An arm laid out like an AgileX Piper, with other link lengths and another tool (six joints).
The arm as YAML. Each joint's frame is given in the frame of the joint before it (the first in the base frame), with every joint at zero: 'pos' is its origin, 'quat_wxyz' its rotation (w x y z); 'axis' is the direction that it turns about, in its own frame. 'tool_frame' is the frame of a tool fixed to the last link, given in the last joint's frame.
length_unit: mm
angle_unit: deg
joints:
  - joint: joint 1
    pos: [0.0, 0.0, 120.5]
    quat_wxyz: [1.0, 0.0, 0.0, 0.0]
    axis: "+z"
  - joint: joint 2
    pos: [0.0, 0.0, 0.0]
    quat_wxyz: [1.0, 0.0, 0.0, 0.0]
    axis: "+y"
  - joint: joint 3
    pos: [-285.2, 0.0, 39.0]
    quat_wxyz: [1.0, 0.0, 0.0, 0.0]
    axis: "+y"
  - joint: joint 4
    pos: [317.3, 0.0, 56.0]
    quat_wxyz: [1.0, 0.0, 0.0, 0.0]
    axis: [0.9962, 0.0, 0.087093]
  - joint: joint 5
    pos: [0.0, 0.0, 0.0]
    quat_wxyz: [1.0, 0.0, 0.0, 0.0]
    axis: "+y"
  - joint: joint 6
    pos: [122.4, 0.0, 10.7]
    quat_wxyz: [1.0, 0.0, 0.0, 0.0]
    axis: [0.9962, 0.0, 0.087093]
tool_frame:
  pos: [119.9, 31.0, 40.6]
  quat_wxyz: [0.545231, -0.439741, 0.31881, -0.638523]
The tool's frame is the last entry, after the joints.
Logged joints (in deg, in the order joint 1, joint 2, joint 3, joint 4, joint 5, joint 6), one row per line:
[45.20 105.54 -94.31 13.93 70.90 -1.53]
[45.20 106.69 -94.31 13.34 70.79 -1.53]
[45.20 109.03 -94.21 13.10 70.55 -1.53]
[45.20 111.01 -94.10 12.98 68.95 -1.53]
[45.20 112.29 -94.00 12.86 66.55 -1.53]
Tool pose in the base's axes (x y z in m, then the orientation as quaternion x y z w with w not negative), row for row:
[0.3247 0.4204 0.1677 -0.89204 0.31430 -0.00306 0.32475]
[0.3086 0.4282 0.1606 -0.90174 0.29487 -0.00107 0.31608]
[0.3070 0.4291 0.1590 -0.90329 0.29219 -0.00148 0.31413]
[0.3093 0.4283 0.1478 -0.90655 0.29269 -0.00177 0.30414]
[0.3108 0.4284 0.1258 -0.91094 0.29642 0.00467 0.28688]
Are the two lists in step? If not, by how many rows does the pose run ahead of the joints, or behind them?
The pose runs 2 rows behind the joints: the pose in row i belongs to the joints in row i - 2.
